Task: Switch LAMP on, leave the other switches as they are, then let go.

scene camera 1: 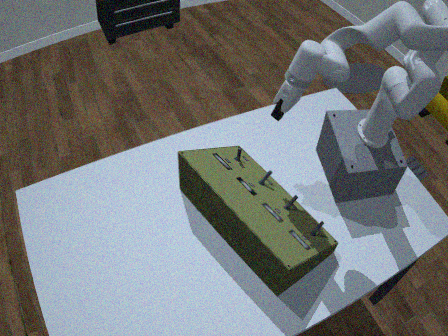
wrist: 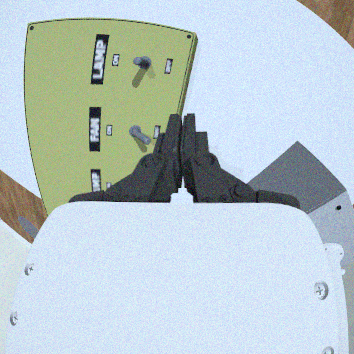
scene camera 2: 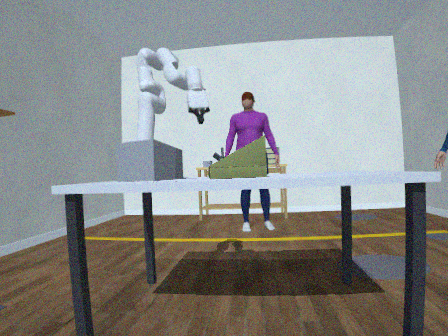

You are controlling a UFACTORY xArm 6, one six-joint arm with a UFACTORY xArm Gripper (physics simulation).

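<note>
The green sloped switch box stands on the white table. The LAMP switch lever is at the box's far end in scene camera 1 and leans toward its ON label. The FAN lever leans toward the OFF side. Two more levers lean the same way as FAN in scene camera 1; the gripper hides them in the wrist view. My gripper is shut and empty, raised above the table on the robot-base side, apart from the levers.
The grey robot pedestal stands on the table beside the lever side of the box. A person in purple and a wooden bench are beyond the table. A black cabinet stands at the wall.
</note>
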